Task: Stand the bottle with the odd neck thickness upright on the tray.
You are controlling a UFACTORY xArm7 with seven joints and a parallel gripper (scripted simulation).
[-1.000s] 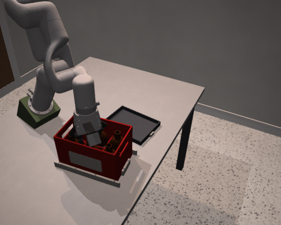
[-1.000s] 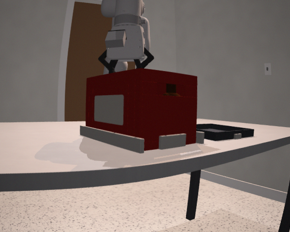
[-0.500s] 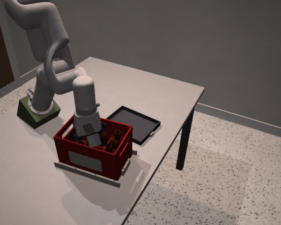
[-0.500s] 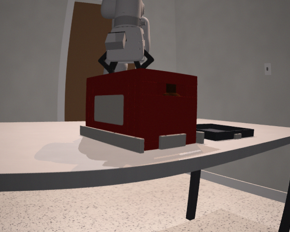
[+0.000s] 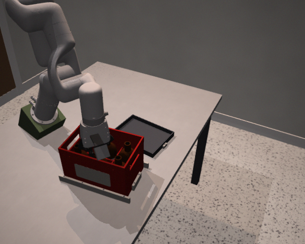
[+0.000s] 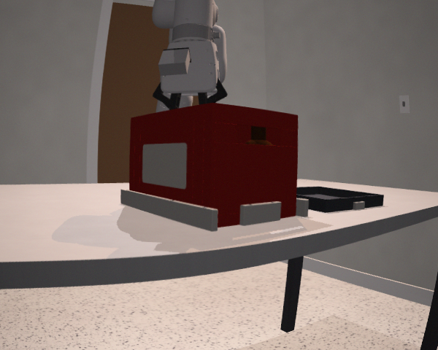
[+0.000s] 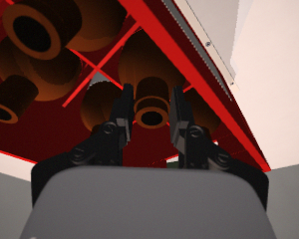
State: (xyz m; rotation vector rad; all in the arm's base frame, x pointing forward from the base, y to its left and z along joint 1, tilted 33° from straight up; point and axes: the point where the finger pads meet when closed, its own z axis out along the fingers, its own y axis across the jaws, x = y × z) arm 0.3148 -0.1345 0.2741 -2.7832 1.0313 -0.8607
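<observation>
My gripper is now 7 cm above the red crate and 4 cm to the right of it. Round my hand: black tray: 33 cm to the left, 15 cm below, 4 cm ahead.
</observation>
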